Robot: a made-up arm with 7 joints.
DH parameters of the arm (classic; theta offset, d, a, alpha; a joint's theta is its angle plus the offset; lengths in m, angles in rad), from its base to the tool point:
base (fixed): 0 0.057 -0.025 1.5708
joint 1: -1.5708 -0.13 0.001 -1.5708
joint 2: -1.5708 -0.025 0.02 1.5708
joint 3: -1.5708 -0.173 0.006 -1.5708
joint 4: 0 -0.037 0.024 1.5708
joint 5: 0 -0.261 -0.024 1.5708
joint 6: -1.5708 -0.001 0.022 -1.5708
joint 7: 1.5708 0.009 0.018 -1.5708
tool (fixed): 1.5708 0.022 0 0
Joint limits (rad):
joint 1: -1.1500..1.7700
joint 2: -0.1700..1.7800
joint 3: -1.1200..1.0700
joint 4: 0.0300..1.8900
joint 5: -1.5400..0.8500
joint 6: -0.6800..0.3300
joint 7: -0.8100..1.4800
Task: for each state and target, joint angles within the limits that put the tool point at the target. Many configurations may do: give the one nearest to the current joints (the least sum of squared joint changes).
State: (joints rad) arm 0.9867 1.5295 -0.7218 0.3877 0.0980 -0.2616 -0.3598
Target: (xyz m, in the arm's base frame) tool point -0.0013 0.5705 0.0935
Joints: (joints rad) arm 1.0061 1.7089 -0.6715 0.3164 0.1125 -0.3000 -0.5842
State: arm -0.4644 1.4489 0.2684 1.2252 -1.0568 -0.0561 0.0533
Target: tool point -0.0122 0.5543 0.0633
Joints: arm -0.3782 1.5330 0.6390 0.3543 -1.1074 0.0664 0.2570
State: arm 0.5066 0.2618 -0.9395 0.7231 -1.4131 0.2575 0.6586
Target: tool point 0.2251 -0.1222 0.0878
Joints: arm 1.2619 -0.1700 -1.0591 1.2738 -1.3852 0.2180 0.7100
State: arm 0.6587 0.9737 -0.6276 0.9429 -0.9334 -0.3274 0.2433
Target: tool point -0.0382 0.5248 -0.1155
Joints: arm -0.1189 1.2033 -0.5832 0.2196 -0.9569 -0.1800 0.3324
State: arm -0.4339 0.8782 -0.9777 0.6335 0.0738 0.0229 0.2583
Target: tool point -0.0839 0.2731 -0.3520
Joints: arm -0.1862 0.5001 -1.0886 0.3018 0.0189 -0.1432 -0.2226
